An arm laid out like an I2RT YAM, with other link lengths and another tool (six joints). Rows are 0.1 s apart.
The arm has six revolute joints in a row. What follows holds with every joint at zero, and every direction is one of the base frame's. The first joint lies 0.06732 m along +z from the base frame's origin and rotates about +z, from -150 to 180 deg. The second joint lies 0.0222 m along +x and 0.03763 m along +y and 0.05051 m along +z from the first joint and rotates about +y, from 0 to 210 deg. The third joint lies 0.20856 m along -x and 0.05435 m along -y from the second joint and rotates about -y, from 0 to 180 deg. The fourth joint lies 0.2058 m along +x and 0.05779 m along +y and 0.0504 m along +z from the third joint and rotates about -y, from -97 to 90 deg. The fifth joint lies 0.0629 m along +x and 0.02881 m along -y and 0.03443 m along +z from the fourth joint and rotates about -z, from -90 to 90 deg. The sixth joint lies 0.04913 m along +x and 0.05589 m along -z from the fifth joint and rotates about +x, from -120 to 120 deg. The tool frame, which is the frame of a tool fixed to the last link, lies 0.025 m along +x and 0.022 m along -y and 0.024 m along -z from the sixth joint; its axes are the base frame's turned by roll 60.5, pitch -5.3 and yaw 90 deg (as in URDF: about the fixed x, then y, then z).
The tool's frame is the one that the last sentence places.
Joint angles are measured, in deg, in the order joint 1, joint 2, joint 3, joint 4, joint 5, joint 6. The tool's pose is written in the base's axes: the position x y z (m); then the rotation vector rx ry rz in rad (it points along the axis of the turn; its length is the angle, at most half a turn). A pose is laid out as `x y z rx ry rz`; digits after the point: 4 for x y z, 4 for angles.
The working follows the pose.
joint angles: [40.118, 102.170, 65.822, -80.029, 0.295, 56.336]
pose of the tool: 0.1046 0.1138 0.1411 2.1226 1.6177 -0.2191
Where each joint sits with the arm in this pose, in the base's axes (m; each line is computed from the numbers above, not from the rounded line before):
joint 1: 0.0000 0.0000 0.0673
joint 2: -0.0073 0.0431 0.1178
joint 3: 0.0614 0.0298 0.3217
joint 4: 0.1737 0.2001 0.2403
joint 5: 0.1945 0.1799 0.1687
joint 6: 0.1397 0.1334 0.1495
the tool: 0.1046 0.1138 0.1411

